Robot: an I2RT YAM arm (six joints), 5 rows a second.
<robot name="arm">
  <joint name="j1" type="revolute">
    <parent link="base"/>
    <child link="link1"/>
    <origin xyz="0 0 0.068" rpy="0 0 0"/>
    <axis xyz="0 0 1"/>
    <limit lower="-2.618" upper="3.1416"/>
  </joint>
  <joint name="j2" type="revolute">
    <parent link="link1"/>
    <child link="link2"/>
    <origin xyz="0.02 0.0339 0.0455" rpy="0 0 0"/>
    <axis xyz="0 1 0"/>
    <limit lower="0" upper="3.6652"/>
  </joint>
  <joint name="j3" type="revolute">
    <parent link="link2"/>
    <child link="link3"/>
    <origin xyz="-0.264 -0.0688 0" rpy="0 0 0"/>
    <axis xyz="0 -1 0"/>
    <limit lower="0" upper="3.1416"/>
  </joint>
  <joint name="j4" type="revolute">
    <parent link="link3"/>
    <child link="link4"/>
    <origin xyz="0.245 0.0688 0.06" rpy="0 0 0"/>
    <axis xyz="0 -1 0"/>
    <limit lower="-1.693" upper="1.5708"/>
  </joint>
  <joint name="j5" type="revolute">
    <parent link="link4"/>
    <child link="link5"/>
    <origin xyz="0.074 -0.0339 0.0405" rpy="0 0 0"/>
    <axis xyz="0 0 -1"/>
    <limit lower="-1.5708" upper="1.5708"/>
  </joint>
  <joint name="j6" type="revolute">
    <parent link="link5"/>
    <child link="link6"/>
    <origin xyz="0.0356 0 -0.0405" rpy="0 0 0"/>
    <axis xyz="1 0 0"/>
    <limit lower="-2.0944" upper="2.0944"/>
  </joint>
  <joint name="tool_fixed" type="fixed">
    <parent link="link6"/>
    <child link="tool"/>
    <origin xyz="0 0 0" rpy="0 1.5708 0"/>
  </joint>
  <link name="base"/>
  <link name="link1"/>
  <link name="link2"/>
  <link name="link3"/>
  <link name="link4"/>
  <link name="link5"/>
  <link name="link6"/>
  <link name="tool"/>
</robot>
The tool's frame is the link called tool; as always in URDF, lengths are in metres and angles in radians.
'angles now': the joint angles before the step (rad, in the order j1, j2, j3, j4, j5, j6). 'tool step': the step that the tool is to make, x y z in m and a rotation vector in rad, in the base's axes. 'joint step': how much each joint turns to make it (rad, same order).
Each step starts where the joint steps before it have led.
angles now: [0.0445 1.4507 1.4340 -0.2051 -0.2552 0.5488]
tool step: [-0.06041 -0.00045 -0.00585 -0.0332 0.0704 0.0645]
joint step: [0.0015 -0.2083 -0.1465 -0.1468 -0.0530 -0.0472]
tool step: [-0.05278 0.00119 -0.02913 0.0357 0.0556 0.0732]
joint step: [0.0045 -0.2106 -0.2154 -0.0440 -0.0774 0.0148]
